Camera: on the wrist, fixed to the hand. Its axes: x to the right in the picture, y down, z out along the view.
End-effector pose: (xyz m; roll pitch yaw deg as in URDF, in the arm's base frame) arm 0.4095 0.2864 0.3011 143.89 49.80 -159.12
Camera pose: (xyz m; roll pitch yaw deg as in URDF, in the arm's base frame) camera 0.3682 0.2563 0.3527 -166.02 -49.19 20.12
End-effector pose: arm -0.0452 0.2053 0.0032 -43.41 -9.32 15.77
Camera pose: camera -0.0356 0.1848 -0.0659 20.77 8.65 -163.81
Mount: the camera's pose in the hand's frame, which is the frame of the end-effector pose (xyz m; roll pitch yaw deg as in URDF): -0.0076 0.0310 -0.0653 -22.71 -0.20 -179.24
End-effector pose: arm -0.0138 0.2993 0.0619 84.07 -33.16 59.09
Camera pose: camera -0.0823 0.3175 0.0779 -106.59 33.89 -120.58
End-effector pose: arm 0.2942 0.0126 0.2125 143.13 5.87 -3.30
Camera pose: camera 0.2947 0.0270 0.2837 -165.79 -5.25 176.21
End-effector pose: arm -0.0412 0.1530 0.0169 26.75 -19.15 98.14
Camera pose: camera -0.0987 0.1522 -0.0275 -49.19 19.31 -81.05
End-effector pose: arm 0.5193 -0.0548 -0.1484 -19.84 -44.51 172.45
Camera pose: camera 0.4738 -0.0558 -0.2050 -2.24 44.06 -6.65
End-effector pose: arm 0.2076 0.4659 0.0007 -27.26 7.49 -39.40
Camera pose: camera 0.1930 0.4748 -0.0699 4.47 -8.02 141.19
